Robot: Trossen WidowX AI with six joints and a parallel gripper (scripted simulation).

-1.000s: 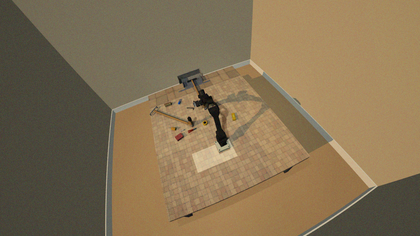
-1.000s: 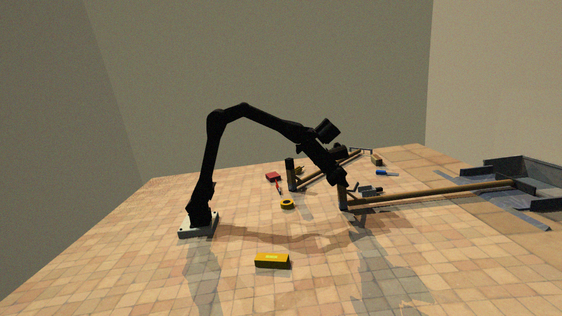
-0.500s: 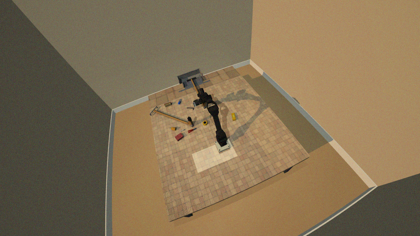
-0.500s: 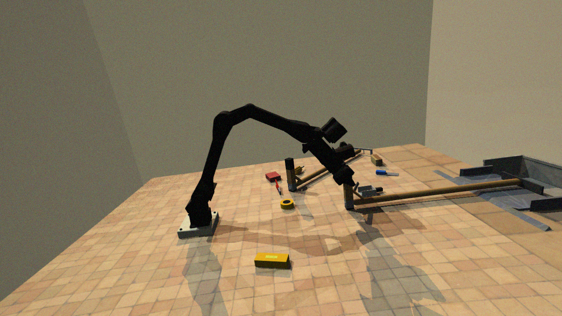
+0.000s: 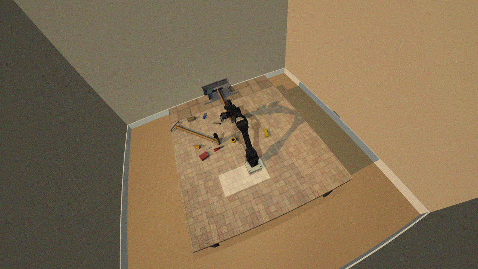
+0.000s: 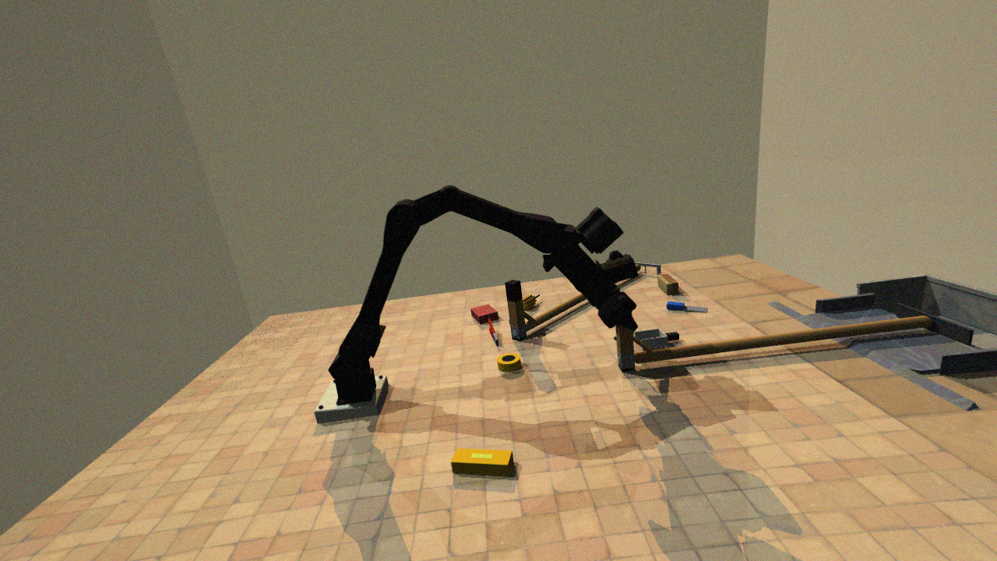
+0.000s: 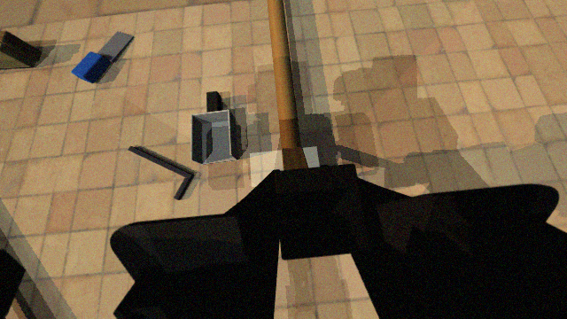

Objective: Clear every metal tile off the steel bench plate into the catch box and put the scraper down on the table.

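The yellow tape roll lies 24 cm behind my gripper tip, 9 cm to the left of it and 8 cm below it. Also, from my gripper tip: blue tool: 23 cm to the left, 23 cm ahead, 8 cm below; hex key: 14 cm to the left, 9 cm below, 4 cm ahead; small grey box: 9 cm ahead, 8 cm to the left, 8 cm below.
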